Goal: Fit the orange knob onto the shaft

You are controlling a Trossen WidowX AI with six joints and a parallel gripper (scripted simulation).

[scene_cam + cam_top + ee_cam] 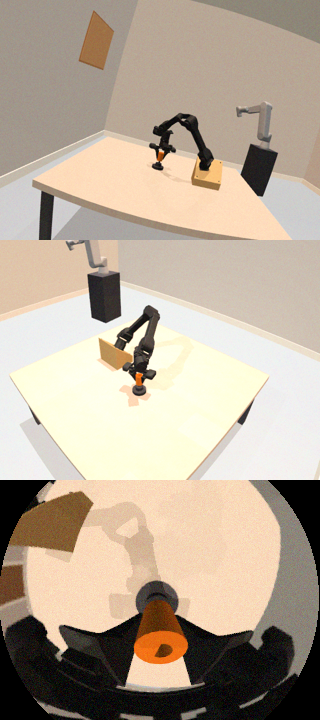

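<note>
Now: the orange knob 20 mm above my gripper tip. Round my gripper tip: dark round pedestal: 40 mm below.
</note>
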